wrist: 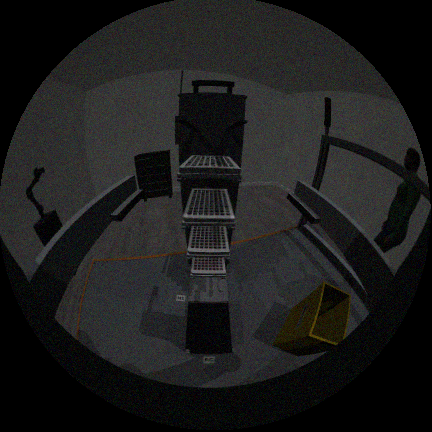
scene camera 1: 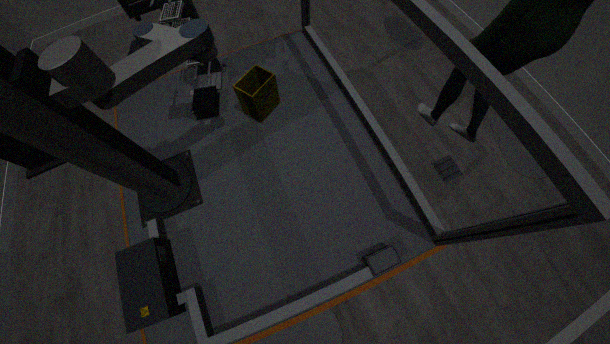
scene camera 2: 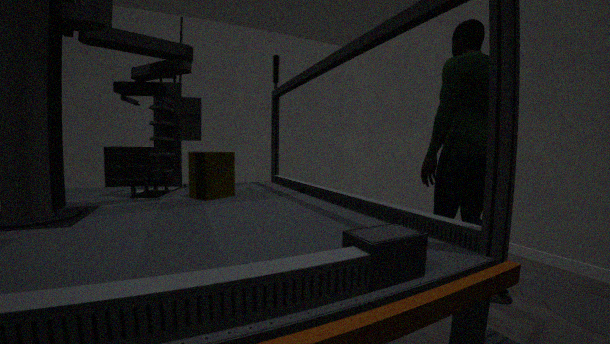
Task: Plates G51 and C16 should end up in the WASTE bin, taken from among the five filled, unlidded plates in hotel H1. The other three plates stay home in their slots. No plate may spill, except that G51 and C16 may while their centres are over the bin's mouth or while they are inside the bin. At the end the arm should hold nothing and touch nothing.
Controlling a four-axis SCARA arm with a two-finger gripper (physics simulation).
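Where they show: gripper, fingertip midpoint: (wrist: 217, 182) (scene camera 2: 155, 103); arm's base, link origin: (scene camera 1: 168, 187) (scene camera 2: 34, 221).
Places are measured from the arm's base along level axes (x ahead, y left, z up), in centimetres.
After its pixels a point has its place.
My gripper (wrist: 217, 182) {x 32.3, y 41.8, z 44.1 cm} is open and empty. Its two fingers stand wide apart in the wrist view, facing hotel H1 (wrist: 212, 127) {x 36.8, y 59.8, z 50.4 cm} (scene camera 2: 167, 131) {x 36.8, y 59.8, z 32.2 cm}, a tall dark tower with a top handle. Four pale gridded plates show one above another in the hotel: the top plate (wrist: 210, 163) {x 33.9, y 50.2, z 44.2 cm}, a second plate (wrist: 208, 204) {x 34.2, y 52.0, z 36.3 cm}, a third plate (wrist: 208, 239) {x 34.1, y 51.0, z 28.5 cm} and a lowest plate (wrist: 208, 265) {x 33.9, y 50.0, z 20.4 cm}, which shows reddish wells. They look level and apart from the fingers. Their names cannot be read. The yellow WASTE bin (scene camera 1: 260, 96) {x 56.9, y 16.2, z 17.3 cm} (scene camera 2: 212, 175) {x 56.2, y 15.9, z 11.5 cm} (wrist: 325, 320) {x 62.4, y 20.4, z 10.9 cm} stands upright, right of the hotel; its floor is hidden.
A black block (scene camera 1: 206, 102) {x 30.9, y 34.1, z 7.3 cm} (wrist: 208, 327) {x 30.3, y 37.0, z 7.3 cm} stands low before the hotel. The arm's thick column (scene camera 2: 30, 110) {x 3.6, y -6.6, z 33.0 cm} is at the left. A guard frame (scene camera 1: 370, 125) {x 100.6, y -11.9, z 5.6 cm} (scene camera 2: 275, 135) {x 101.9, y 68.4, z 32.3 cm} runs along the right side, with a person (scene camera 1: 530, 40) (scene camera 2: 462, 115) (wrist: 405, 205) beyond it.
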